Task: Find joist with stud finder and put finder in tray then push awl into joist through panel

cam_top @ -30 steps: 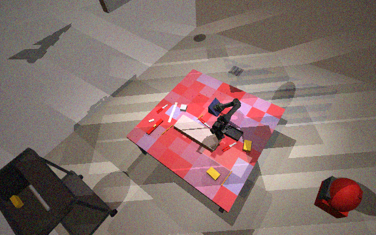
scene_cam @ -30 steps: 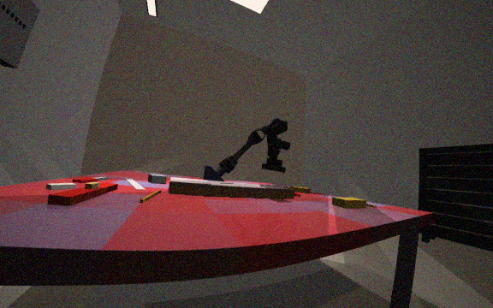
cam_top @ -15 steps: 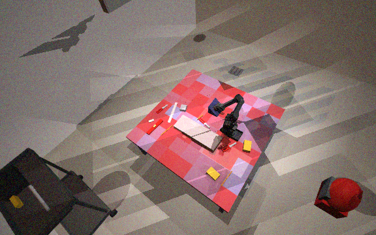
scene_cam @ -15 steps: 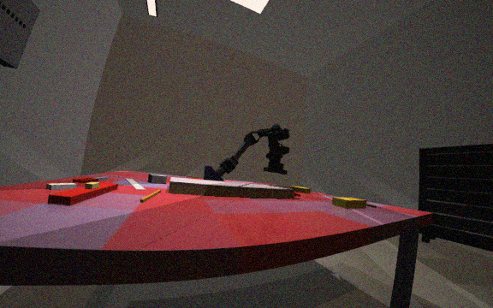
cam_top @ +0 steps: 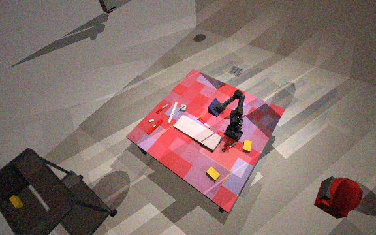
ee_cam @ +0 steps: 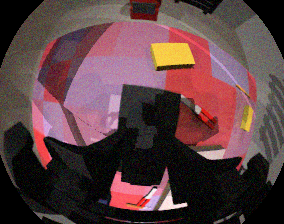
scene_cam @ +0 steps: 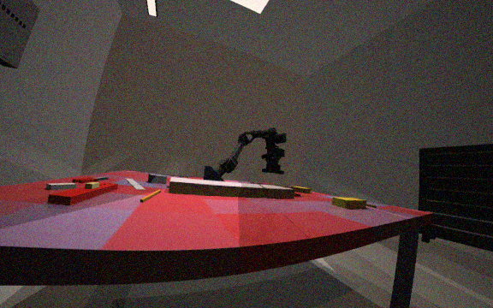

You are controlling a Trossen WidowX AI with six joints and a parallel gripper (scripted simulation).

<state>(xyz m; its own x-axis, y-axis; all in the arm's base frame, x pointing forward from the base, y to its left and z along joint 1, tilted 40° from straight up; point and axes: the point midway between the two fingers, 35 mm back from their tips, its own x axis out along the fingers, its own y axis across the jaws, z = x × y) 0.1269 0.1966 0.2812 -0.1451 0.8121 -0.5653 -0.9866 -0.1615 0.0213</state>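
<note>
Now: gripper tip 10 mm to the left of the black tray and 120 mm above it. From my gripper tip the other things lie so: stud finder (20 mm to the right, 20 mm above); white ruler (230 mm ahead, 720 mm to the right, 130 mm below); grey block (110 mm ahead, 650 mm to the right, 110 mm below).
</note>
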